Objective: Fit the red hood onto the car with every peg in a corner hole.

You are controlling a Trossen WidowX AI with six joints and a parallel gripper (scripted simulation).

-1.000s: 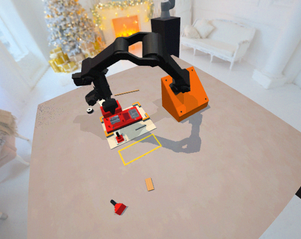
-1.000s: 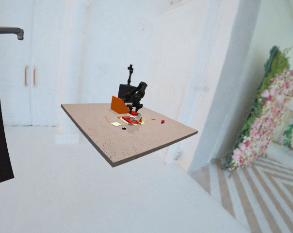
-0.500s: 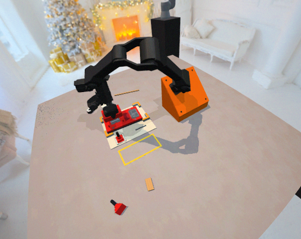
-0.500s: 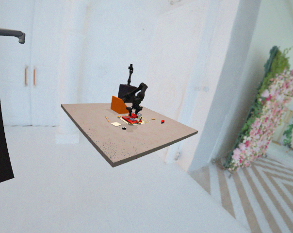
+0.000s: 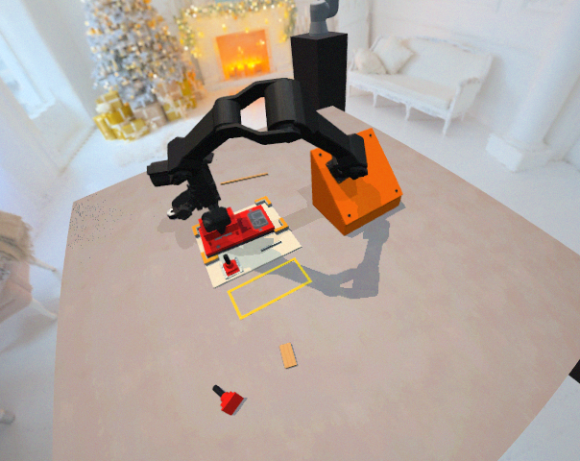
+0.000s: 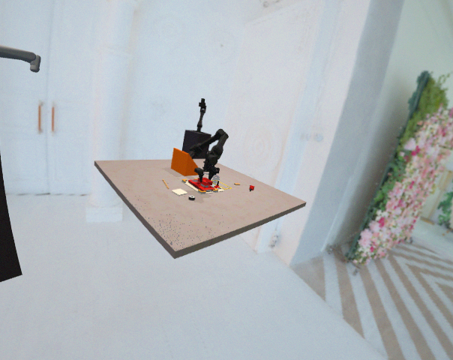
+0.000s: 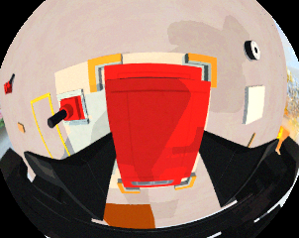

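Now: the hood 1 cm above my gripper tip. From my gripper tip the other things lie so: white card: 22 cm to the right, 5 cm below, 2 cm behind; grey engine block: 3 cm below; black-and-white ring: 21 cm to the right, 9 cm ahead, 5 cm below.
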